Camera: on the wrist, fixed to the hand. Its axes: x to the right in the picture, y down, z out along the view.
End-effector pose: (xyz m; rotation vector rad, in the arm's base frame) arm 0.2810 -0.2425 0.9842 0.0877 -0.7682 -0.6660
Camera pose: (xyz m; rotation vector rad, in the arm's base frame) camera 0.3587 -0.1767 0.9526 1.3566 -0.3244 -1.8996
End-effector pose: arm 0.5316 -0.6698 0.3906 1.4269 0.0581 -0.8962
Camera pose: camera 0.5966 -0.6154 0.4553 1.8702 1.5597 -1.9822
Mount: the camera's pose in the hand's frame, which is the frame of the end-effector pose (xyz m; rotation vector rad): -0.0172 0.0833 -0.0643 0.4899 0.3829 -1.6380
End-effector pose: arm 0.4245 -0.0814 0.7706 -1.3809 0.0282 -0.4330
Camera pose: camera 0.4147 -0.1263 0.6744 -0.5376 -0.8872 -1.8954
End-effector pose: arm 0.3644 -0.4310 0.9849 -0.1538 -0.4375 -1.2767
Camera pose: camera 0.4544 -0.4138 0.9303 1.0675 -0.5156 -2.6403
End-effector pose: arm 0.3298 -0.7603 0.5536 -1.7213 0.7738 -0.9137
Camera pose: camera 0.2594 -0.8009 0.4845 -1.4806 -0.8734 -2.2680
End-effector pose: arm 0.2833 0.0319 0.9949 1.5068 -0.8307 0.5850
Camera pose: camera 0.2147 0.0994 1.0407 1.8581 0.9608 -0.2224
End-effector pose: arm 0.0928 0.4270 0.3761 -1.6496 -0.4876 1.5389
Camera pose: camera 0.1309 0.3455 0.3188 -0.6171 -0.8243 0.0656
